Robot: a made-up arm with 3 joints. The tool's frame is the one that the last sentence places.
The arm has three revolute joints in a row. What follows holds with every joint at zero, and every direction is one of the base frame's.
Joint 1 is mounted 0.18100 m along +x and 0.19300 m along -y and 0.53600 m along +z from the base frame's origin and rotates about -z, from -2.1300 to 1.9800 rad.
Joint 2 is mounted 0.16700 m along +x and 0.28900 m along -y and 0.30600 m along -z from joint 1 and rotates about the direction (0.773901, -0.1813, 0.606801), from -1.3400 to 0.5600 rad.
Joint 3 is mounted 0.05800 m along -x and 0.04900 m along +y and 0.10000 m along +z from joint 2 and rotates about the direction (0.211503, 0.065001, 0.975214), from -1.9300 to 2.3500 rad.
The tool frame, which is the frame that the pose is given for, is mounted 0.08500 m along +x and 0.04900 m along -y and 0.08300 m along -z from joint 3; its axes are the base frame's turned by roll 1.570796, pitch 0.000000 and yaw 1.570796 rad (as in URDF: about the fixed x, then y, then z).
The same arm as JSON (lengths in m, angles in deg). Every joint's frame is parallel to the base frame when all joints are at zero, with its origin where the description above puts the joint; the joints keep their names.
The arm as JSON. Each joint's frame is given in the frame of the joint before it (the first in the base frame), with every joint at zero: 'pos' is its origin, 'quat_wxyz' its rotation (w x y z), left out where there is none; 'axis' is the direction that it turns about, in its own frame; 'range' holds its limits. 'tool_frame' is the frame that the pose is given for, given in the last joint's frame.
{"length_unit": "m", "angle_unit": "deg", "joints": [
  {"joint": "joint 1", "pos": [0.181, -0.193, 0.536], "axis": "-z", "range": [-122.04, 113.45]},
  {"joint": "joint 2", "pos": [0.167, -0.289, -0.306], "axis": [0.773901, -0.1813, 0.606801], "range": [-76.78, 32.09]},
  {"joint": "joint 3", "pos": [-0.058, 0.049, 0.1], "axis": [0.211503, 0.065001, 0.975214], "range": [-110.58, 134.65]}
], "tool_frame": {"pos": [0.085, -0.049, -0.083], "quat_wxyz": [0.5, 0.5, 0.5, 0.5]}}

